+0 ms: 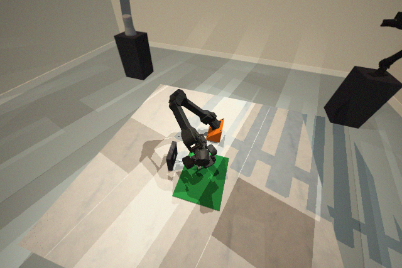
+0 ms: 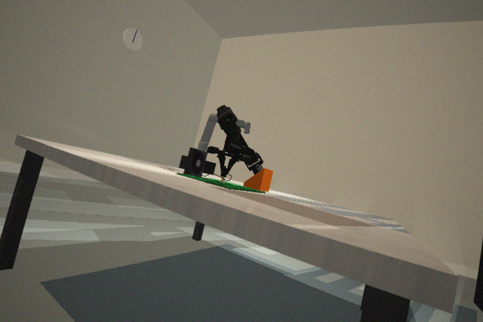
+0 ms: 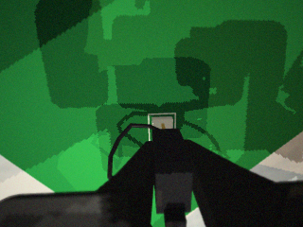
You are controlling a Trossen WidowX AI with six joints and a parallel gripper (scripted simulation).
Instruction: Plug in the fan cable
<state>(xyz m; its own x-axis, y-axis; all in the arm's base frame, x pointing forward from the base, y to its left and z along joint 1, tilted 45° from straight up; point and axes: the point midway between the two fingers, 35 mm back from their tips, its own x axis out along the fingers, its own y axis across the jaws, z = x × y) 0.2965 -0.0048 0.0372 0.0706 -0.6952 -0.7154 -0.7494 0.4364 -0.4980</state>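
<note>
My gripper tip is now 1 cm past the black fan cable plug, 1 cm to the left of it and 1 cm below it. Also, from my gripper tip: green board 4 cm ahead, 3 cm to the left, 5 cm below; black fan 1 cm ahead, 15 cm to the right, 2 cm above; four-pin header 1 cm behind, 1 cm to the right, 4 cm below.
</note>
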